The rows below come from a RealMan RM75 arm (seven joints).
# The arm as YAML. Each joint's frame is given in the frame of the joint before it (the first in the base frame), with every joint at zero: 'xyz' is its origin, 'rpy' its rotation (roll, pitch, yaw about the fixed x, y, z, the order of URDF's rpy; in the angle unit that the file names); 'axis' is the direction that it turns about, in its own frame. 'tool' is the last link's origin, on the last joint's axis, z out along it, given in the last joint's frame.
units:
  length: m
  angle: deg
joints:
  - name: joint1
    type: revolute
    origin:
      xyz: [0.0, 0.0, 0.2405]
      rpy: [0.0, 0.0, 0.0]
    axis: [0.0, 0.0, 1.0]
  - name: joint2
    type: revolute
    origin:
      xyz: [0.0, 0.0, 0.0]
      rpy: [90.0, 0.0, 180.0]
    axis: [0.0, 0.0, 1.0]
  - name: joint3
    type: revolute
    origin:
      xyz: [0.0, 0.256, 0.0]
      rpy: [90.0, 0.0, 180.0]
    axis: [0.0, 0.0, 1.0]
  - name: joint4
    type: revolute
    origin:
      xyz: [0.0, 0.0, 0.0]
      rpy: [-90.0, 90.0, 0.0]
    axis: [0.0, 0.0, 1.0]
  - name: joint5
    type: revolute
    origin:
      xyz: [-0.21, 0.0, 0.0]
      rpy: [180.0, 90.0, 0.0]
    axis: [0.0, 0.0, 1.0]
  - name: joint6
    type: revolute
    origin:
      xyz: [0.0, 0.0, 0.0]
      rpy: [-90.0, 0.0, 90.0]
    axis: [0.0, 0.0, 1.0]
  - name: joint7
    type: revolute
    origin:
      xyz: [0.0, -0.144, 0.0]
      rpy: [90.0, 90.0, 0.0]
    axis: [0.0, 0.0, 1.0]
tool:
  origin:
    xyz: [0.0, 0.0, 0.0]
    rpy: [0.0, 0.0, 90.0]
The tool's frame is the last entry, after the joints.
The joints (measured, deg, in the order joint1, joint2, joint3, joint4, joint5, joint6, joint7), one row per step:
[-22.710, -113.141, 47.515, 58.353, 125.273, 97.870, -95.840]
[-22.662, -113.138, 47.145, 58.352, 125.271, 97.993, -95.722]
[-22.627, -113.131, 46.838, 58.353, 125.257, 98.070, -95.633]
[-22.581, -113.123, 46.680, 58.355, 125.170, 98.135, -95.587]
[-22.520, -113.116, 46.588, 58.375, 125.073, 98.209, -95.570]
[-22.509, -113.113, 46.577, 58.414, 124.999, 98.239, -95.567]
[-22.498, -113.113, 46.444, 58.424, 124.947, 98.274, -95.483]
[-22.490, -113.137, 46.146, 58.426, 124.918, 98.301, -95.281]
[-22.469, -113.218, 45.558, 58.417, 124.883, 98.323, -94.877]
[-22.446, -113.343, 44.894, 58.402, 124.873, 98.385, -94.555]
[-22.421, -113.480, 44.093, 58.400, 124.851, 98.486, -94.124]
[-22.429, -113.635, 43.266, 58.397, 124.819, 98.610, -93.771]
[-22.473, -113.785, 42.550, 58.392, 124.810, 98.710, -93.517]
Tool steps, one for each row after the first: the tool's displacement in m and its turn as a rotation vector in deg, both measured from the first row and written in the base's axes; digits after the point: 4 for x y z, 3 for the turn. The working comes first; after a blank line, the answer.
Tool pose at each row, in the base's axes (x y z in m, rotation vector in deg; the steps are taken from these numbers as rounded here):
[-0.2951, 0.3037, 0.0679, -161.931, -42.633, -9.870]
[-0.2956, 0.3034, 0.0688, -161.725, -42.688, -10.142]
[-0.2960, 0.3032, 0.0697, -161.524, -42.726, -10.374]
[-0.2962, 0.3030, 0.0702, -161.418, -42.753, -10.600]
[-0.2963, 0.3027, 0.0705, -161.360, -42.792, -10.791]
[-0.2961, 0.3027, 0.0707, -161.351, -42.733, -10.886]
[-0.2961, 0.3027, 0.0711, -161.272, -42.649, -11.042]
[-0.2963, 0.3028, 0.0717, -161.088, -42.479, -11.292]
[-0.2967, 0.3028, 0.0727, -160.712, -42.176, -11.785]
[-0.2971, 0.3027, 0.0735, -160.300, -42.056, -12.370]
[-0.2976, 0.3025, 0.0747, -159.824, -41.824, -13.058]
[-0.2979, 0.3024, 0.0758, -159.336, -41.671, -13.819]
[-0.2979, 0.3025, 0.0766, -158.913, -41.577, -14.481]

[-0.0005, -0.0003, 0.0009, 0.210, -0.150, 0.061]
[-0.0009, -0.0005, 0.0018, 0.416, -0.272, 0.113]
[-0.0011, -0.0007, 0.0023, 0.534, -0.407, 0.136]
[-0.0012, -0.0010, 0.0026, 0.600, -0.529, 0.160]
[-0.0010, -0.0010, 0.0028, 0.635, -0.583, 0.117]
[-0.0010, -0.0010, 0.0032, 0.749, -0.662, 0.069]
[-0.0012, -0.0009, 0.0038, 0.995, -0.773, -0.017]
[-0.0016, -0.0009, 0.0048, 1.483, -0.996, -0.165]
[-0.0020, -0.0010, 0.0056, 1.965, -1.300, -0.195]
[-0.0025, -0.0012, 0.0068, 2.546, -1.650, -0.291]
[-0.0028, -0.0013, 0.0079, 3.122, -2.060, -0.340]
[-0.0028, -0.0012, 0.0087, 3.609, -2.425, -0.357]

